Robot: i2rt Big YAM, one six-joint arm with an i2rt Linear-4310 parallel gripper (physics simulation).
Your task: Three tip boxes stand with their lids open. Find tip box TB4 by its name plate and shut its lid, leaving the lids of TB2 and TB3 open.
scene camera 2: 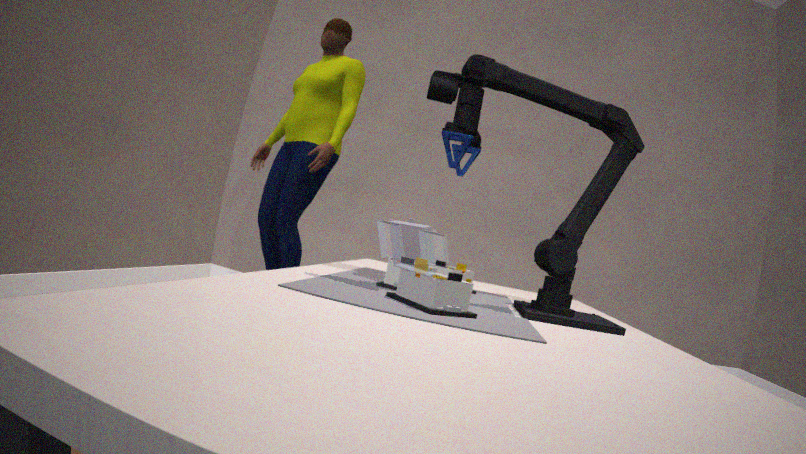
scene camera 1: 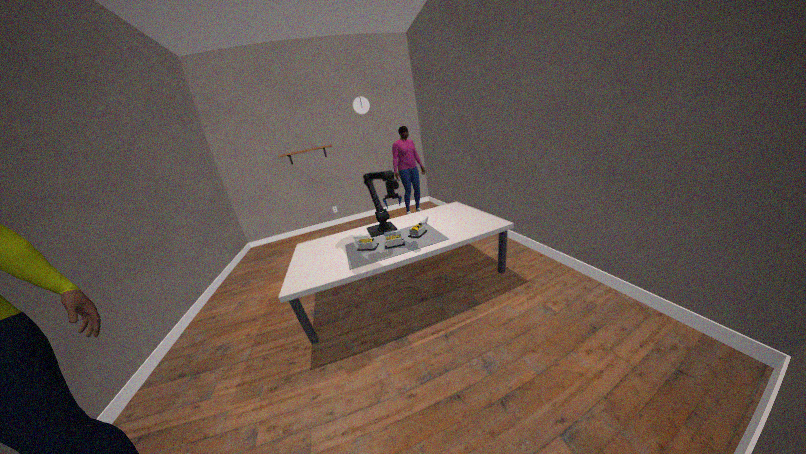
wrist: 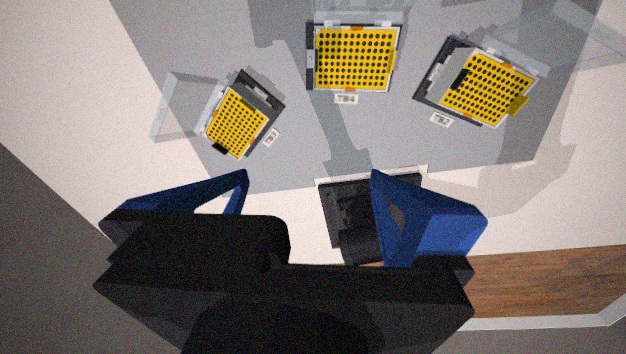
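Where they show: gripper, fingertip midpoint: (scene camera 2: 456, 172) (scene camera 1: 393, 207) (wrist: 307, 176); arm's base, link origin: (scene camera 2: 551, 311) (scene camera 1: 384, 228) (wrist: 361, 207).
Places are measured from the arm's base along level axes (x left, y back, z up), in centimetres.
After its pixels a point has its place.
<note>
Box TB4 (wrist: 356, 60) (scene camera 1: 394, 240) @(x -5.5, y -40.5, z 5.6 cm), with its name plate (wrist: 346, 98) @(x -2.0, y -27.9, z -1.2 cm), stands between the other two. Its clear lid (wrist: 360, 16) @(x -6.0, y -39.2, z 5.2 cm) is open on the side away from the arm's base, partly cut off by the wrist view's top edge. Box TB3 (wrist: 237, 122) @(x 18.6, y -30.9, z 4.3 cm) (scene camera 1: 417, 229) @(x 17.8, y -34.0, z 4.3 cm) is at left in the wrist view, with its lid (wrist: 182, 107) @(x 23.4, y -36.5, z 9.1 cm) open outward. Box TB2 (wrist: 487, 90) (scene camera 1: 366, 243) @(x -25.2, y -30.8, z 5.4 cm) is at right, lid open. My gripper (wrist: 307, 176) @(x 2.6, y -29.4, z 26.7 cm) (scene camera 2: 456, 170) @(x 2.6, y -29.4, z 26.7 cm) (scene camera 1: 393, 205) @(x 2.6, y -29.4, z 26.7 cm) is open and empty, high above the boxes and touching none. In scene camera 2 the boxes overlap.
The boxes stand on a grey mat (wrist: 430, 145) @(x -17.5, y -13.1, z -1.4 cm) (scene camera 2: 338, 290) @(x 23.0, y -47.2, z -1.4 cm) on a white table (scene camera 2: 282, 360) @(x 73.2, y -45.1, z -1.7 cm). The arm's black base (scene camera 2: 569, 320) @(x 10.6, y 1.4, z -0.3 cm) stands beside the mat. A person in yellow (scene camera 2: 327, 101) and a person in pink (scene camera 1: 406, 155) stand away from the table.
</note>
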